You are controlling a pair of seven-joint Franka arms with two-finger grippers.
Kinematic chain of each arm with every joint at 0, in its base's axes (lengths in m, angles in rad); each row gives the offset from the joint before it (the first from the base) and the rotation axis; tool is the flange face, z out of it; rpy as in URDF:
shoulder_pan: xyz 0 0 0.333 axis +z
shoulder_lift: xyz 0 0 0 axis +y
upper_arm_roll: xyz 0 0 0.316 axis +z
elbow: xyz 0.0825 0 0 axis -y
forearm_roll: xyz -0.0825 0 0.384 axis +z
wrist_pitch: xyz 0 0 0 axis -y
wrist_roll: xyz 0.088 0 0 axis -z
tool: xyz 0 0 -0.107 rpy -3.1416 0 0
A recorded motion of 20 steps. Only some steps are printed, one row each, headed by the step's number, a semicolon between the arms.
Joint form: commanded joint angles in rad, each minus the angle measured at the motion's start. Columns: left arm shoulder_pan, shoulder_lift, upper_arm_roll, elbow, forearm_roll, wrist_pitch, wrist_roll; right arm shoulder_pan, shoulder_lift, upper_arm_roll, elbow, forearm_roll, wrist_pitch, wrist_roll.
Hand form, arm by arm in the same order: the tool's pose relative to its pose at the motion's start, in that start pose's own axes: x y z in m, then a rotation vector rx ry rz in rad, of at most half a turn. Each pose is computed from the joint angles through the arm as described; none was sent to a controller.
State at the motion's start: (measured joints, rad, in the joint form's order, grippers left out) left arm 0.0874 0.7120 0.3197 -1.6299 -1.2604 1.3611 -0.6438; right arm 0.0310 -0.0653 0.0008 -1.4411 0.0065 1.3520 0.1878
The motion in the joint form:
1: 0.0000 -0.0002 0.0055 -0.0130 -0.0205 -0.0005 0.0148; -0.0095 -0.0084 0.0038 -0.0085 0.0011 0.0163 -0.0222
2: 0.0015 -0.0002 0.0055 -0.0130 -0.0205 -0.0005 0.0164; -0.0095 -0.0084 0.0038 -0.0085 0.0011 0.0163 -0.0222
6: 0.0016 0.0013 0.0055 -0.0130 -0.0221 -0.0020 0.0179; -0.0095 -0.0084 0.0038 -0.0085 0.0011 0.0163 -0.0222
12: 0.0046 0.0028 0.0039 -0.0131 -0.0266 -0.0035 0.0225; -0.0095 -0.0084 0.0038 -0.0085 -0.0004 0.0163 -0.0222
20: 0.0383 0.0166 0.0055 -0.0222 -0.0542 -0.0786 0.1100; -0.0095 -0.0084 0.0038 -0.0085 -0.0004 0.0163 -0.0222
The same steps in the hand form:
1: 0.0029 -0.0025 -0.0013 -0.0193 -0.0131 0.0056; -0.0005 0.0028 -0.0019 0.0037 0.0158 -0.0167
2: 0.0032 -0.0028 -0.0022 -0.0208 -0.0130 0.0068; -0.0005 0.0028 -0.0019 0.0037 0.0158 -0.0167
6: 0.0038 -0.0029 -0.0018 -0.0209 -0.0153 0.0072; -0.0005 0.0028 -0.0019 0.0037 0.0158 -0.0167
12: 0.0046 -0.0030 -0.0024 -0.0251 -0.0202 0.0109; -0.0004 0.0030 -0.0019 0.0023 0.0161 -0.0164
20: 0.0119 -0.0149 -0.0131 -0.0384 -0.0976 0.0768; -0.0004 0.0030 -0.0019 0.0023 0.0161 -0.0164

